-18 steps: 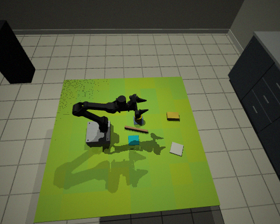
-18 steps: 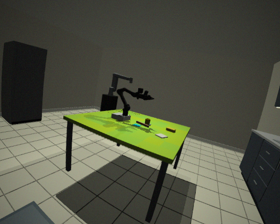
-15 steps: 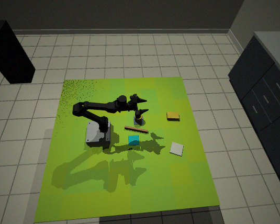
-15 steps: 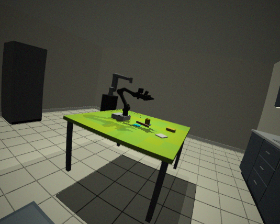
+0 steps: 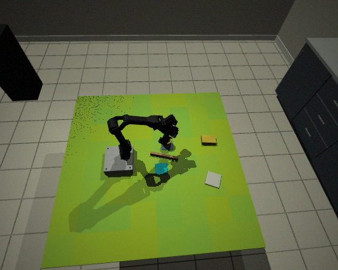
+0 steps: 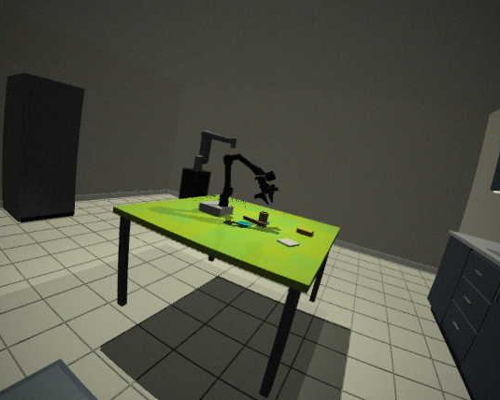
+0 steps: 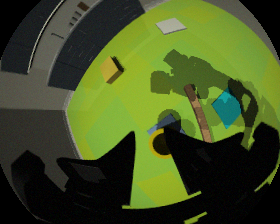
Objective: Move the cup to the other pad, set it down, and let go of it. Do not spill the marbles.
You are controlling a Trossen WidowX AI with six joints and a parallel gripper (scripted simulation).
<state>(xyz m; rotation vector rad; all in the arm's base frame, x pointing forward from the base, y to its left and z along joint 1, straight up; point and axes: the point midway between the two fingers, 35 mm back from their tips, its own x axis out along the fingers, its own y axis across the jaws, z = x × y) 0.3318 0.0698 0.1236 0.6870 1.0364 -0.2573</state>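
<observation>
My gripper tip is 120 mm above the brown-yellow cup, 40 mm past it and 20 mm to the right of it. The rest, counted from my gripper tip: blue-grey pad 160 mm below, 40 mm behind, 20 mm to the left; brown stick 150 mm below, 80 mm to the right, 70 mm behind; cyan pad 180 mm to the right, 160 mm below, 100 mm behind.
</observation>
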